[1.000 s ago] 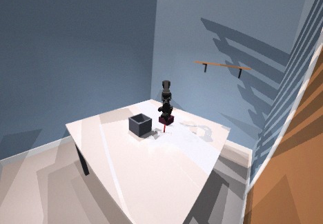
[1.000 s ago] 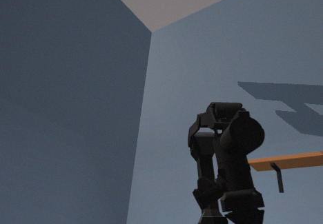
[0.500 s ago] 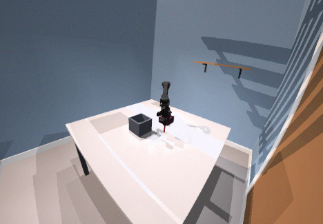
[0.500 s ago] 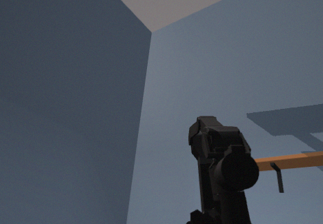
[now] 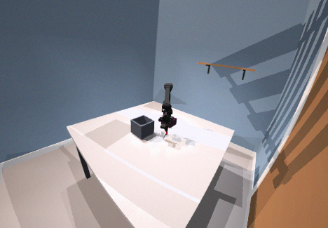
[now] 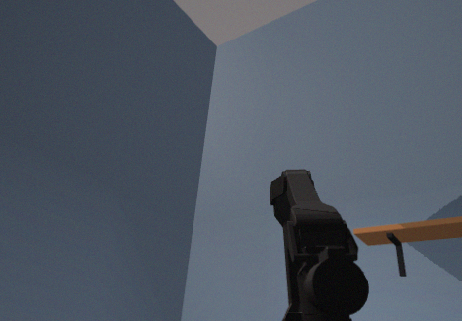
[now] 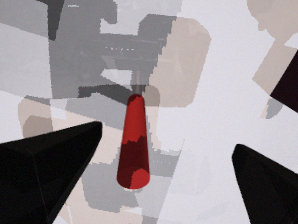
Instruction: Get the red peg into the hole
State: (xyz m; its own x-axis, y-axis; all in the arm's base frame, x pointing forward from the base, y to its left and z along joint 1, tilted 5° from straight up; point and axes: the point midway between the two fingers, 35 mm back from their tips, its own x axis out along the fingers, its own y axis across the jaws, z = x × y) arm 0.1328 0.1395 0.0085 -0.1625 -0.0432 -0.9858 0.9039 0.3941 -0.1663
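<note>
My gripper tip is now 2 cm short of the red peg, 1 cm to the right of it and 1 cm above it. From my gripper tip the other things lie so: plate: 20 cm ahead, 15 cm to the right.
</note>
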